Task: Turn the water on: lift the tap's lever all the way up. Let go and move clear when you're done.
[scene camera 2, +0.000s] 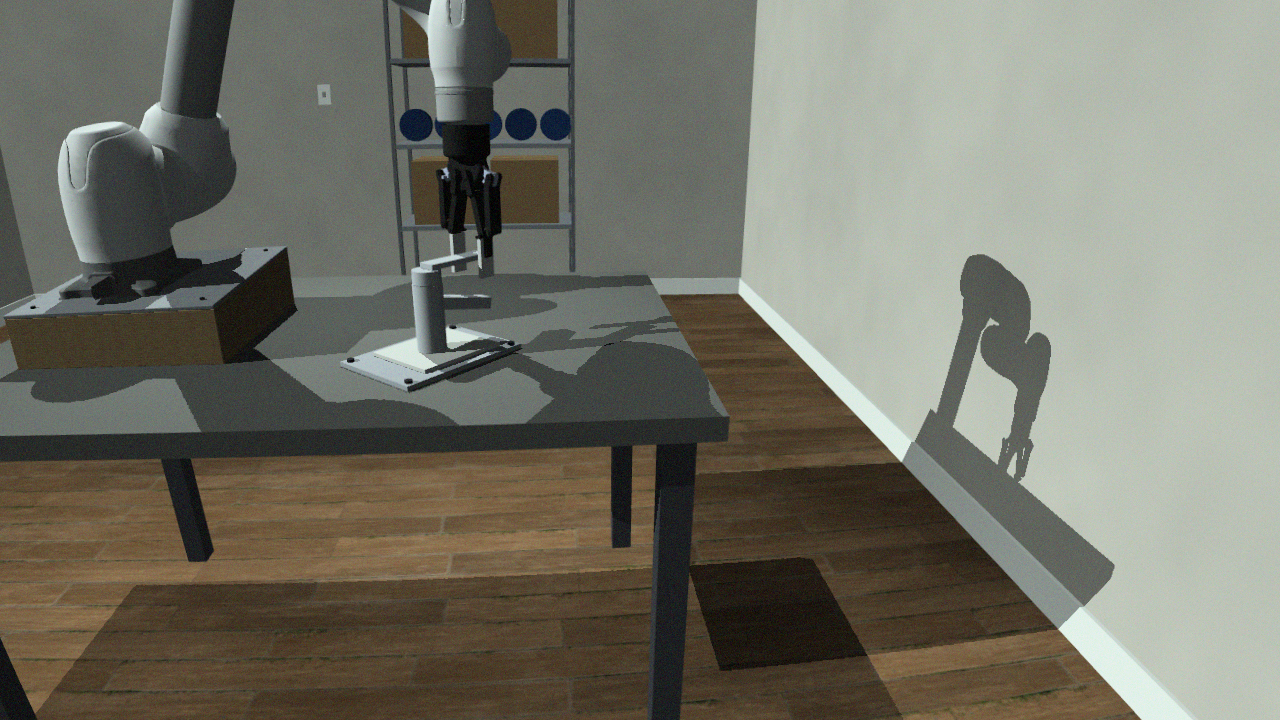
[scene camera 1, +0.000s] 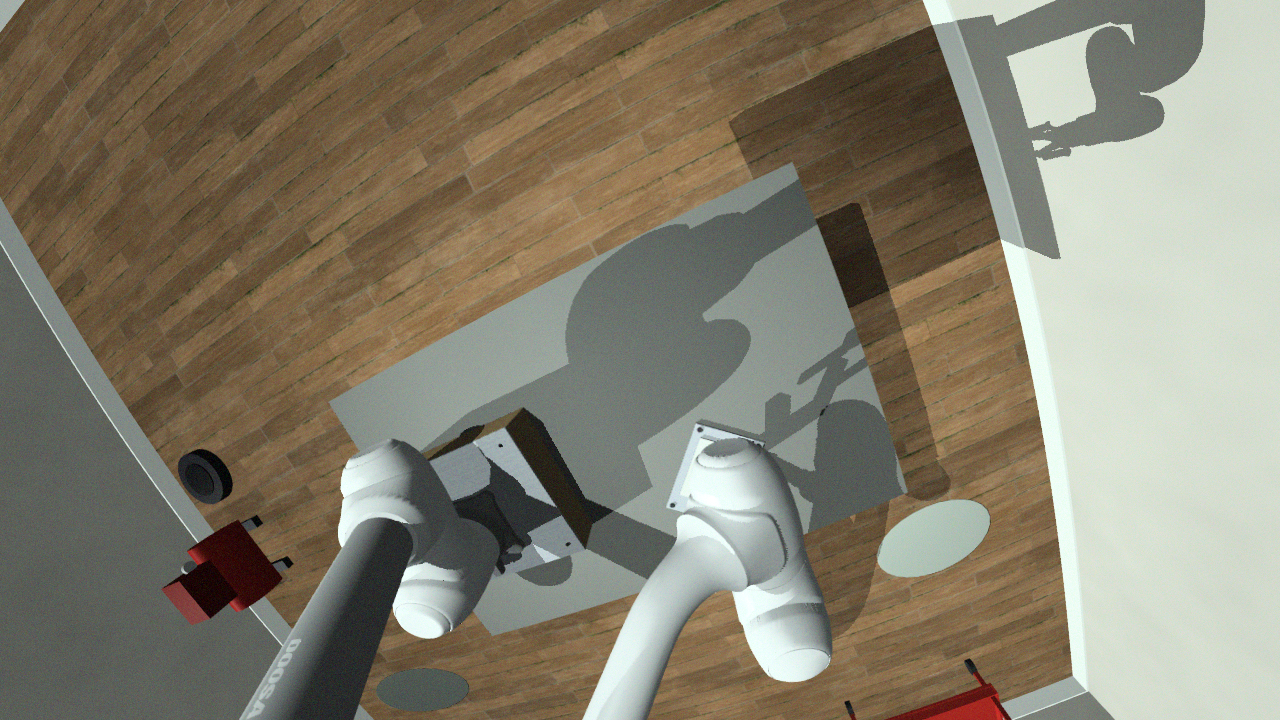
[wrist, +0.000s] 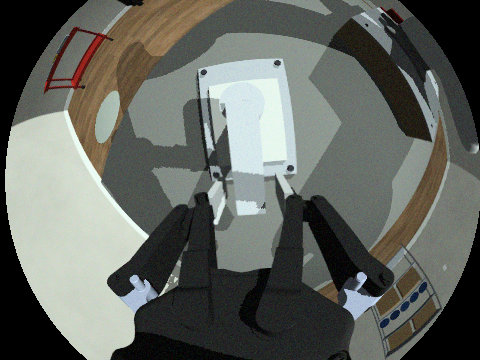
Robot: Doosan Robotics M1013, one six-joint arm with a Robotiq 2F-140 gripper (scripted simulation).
Note:
In view: my gripper (scene camera 2: 472, 273) and a lever (wrist: 243, 123).
My gripper also shows in the wrist view (wrist: 250, 185).

